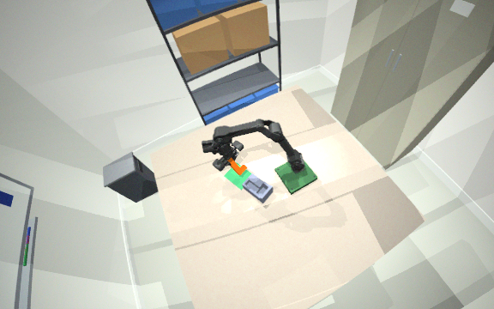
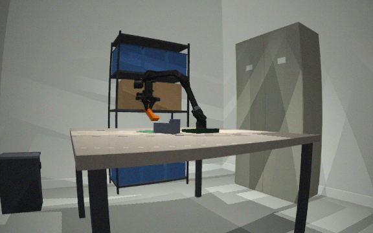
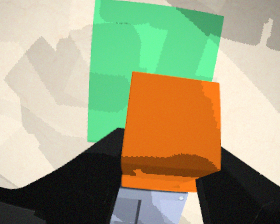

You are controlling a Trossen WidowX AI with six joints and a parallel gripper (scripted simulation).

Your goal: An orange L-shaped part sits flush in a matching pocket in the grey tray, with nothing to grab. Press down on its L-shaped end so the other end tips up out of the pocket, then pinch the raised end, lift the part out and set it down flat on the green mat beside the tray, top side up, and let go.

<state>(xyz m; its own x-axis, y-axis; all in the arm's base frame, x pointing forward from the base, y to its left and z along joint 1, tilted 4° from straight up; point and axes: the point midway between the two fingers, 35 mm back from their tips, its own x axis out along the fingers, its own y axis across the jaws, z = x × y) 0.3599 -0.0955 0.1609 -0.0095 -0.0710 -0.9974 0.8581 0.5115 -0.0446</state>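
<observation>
The green mat is 10 mm behind my gripper tip, 20 mm to the left of it and 160 mm below it. Also, from my gripper tip: orange L-shaped part: 30 mm behind, 20 mm to the left, 30 mm below.
</observation>
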